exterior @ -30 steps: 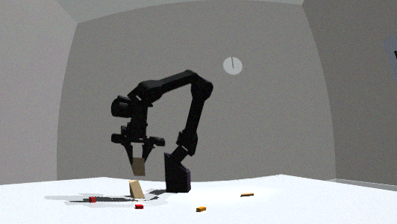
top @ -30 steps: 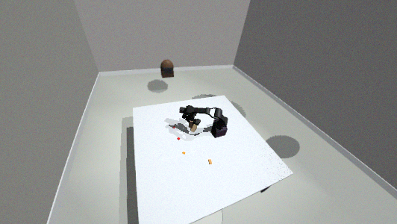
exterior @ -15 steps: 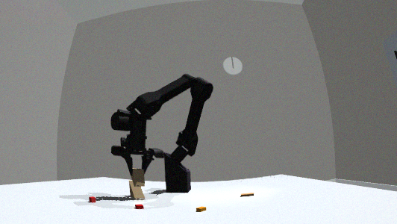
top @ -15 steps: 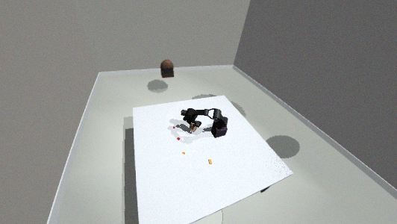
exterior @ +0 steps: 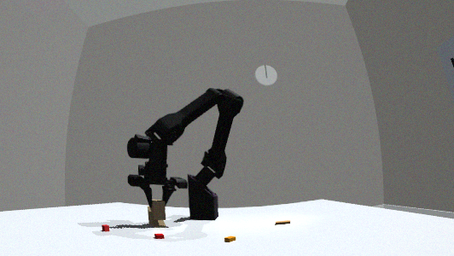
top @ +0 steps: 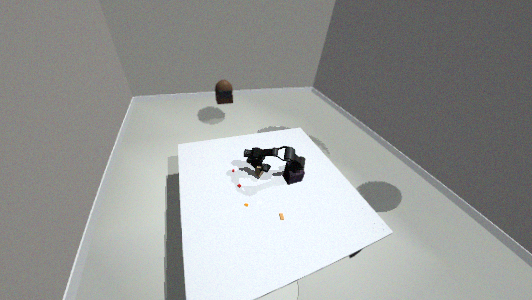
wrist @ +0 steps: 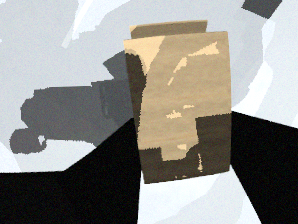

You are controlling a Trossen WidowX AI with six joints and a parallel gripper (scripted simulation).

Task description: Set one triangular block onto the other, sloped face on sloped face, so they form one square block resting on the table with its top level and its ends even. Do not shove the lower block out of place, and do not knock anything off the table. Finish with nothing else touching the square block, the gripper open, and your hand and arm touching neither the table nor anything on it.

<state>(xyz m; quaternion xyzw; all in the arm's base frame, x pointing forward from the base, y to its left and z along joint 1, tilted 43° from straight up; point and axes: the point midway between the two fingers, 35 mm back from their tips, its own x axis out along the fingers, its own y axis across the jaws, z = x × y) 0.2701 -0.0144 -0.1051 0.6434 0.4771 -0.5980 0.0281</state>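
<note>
Now: gripper tip 10 mm below the triangular block. Also, from my gripper tip: orange piece 240 mm to the left, 160 mm ahead, 60 mm below; then tan stick 390 mm to the left, 60 mm below, 40 mm behind.
</note>
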